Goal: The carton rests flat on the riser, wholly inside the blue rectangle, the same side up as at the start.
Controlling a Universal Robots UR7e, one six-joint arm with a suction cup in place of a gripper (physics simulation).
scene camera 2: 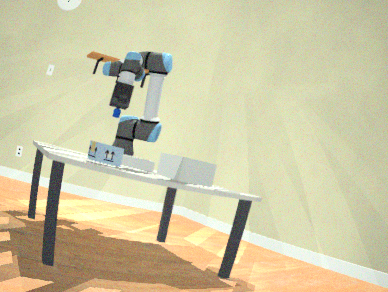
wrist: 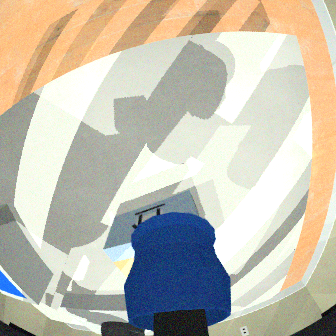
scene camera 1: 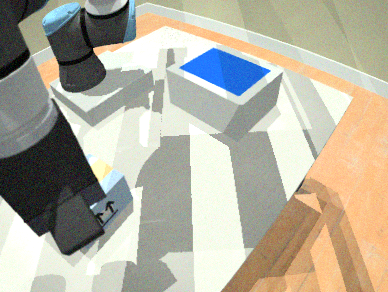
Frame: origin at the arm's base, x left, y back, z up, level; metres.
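Seen in the pictures: hand, tool point: (scene camera 2: 115, 116) (wrist: 173, 244); arm's base, link origin: (wrist: 122, 328) (scene camera 1: 83, 78).
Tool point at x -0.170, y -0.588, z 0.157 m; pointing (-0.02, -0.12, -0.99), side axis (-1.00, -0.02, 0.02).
Pixels of each thing's middle, then the offset from my tool point to it. Level surfaces: height alone.
- light blue carton, body centre: (wrist: 161, 241) (scene camera 1: 87, 200) (scene camera 2: 105, 153) dy +0.159, dx +0.010, dz -0.171 m
- grey riser, body centre: (scene camera 1: 224, 86) (scene camera 2: 185, 169) dy +0.251, dx +0.468, dz -0.156 m
- blue rectangle, body centre: (scene camera 1: 224, 68) dy +0.251, dx +0.468, dz -0.096 m
- white table, surface height: dz -0.216 m
The light blue carton (scene camera 1: 117, 192) (scene camera 2: 105, 153) (wrist: 120, 230) stands flat on the table, with upright black arrows on its side and a yellow band on top. It is apart from the riser. The grey riser (scene camera 1: 195, 97) (scene camera 2: 195, 171) (wrist: 25, 255) bears the blue rectangle (scene camera 1: 225, 71) (wrist: 10, 287) on its top. No carton lies on the rectangle. My gripper, a blue suction cup (scene camera 2: 116, 116) (wrist: 173, 222), is open, holds nothing and hangs well above the carton. In the wrist view it covers part of the carton. In scene camera 1 the arm hides the cup and part of the carton.
A low grey plinth (scene camera 1: 85, 107) (scene camera 2: 141, 164) under the arm's base stands beside the riser. The white table (scene camera 1: 215, 200) (scene camera 2: 232, 194) ends at an edge above the wooden floor. A wooden wall shelf (scene camera 2: 100, 56) shows behind the arm.
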